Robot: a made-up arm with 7 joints.
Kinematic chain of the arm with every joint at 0, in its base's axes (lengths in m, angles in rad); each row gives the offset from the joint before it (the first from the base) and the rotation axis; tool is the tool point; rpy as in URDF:
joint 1: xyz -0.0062 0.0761 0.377 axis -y
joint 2: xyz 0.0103 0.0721 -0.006 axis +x
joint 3: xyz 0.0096 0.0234 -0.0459 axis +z
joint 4: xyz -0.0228 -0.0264 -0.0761 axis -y
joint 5: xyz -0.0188 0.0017 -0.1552 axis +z
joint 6: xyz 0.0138 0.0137 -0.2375 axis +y
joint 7: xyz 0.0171 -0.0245 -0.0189 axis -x
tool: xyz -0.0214 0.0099 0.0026 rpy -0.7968 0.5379 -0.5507
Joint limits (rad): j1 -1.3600..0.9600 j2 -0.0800..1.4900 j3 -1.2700..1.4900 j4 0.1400..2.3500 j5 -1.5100..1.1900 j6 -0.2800..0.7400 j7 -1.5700..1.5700
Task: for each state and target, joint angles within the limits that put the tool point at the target. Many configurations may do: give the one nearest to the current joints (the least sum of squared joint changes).
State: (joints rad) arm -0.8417 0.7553 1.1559 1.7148 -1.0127 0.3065 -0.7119
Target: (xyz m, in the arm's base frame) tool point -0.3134 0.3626 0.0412
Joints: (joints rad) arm -1.1951 -0.0492 0.9835 0.8834 -1.0299 0.3005 -0.7207
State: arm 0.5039 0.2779 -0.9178 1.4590 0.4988 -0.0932 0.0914
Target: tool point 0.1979 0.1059 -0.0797
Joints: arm 0.1431 0.3079 -0.9738 0.7079 0.5035 -0.0769 0.1572
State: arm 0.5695 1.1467 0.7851 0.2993 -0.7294 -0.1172 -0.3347
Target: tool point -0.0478 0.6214 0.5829
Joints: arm 0.9600 1.4900 1.1035 0.6301 -0.7449 -0.1811 -0.0007
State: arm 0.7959 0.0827 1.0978 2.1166 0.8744 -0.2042 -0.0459
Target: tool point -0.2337 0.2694 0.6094
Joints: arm 0.9600 0.8364 1.4877 2.2513 0.8822 -0.2233 0.0237
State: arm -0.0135 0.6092 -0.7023 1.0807 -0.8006 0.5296 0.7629
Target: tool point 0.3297 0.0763 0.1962
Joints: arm 0.0519 0.9822 -0.5704 1.8126 -0.8103 0.7153 0.6703
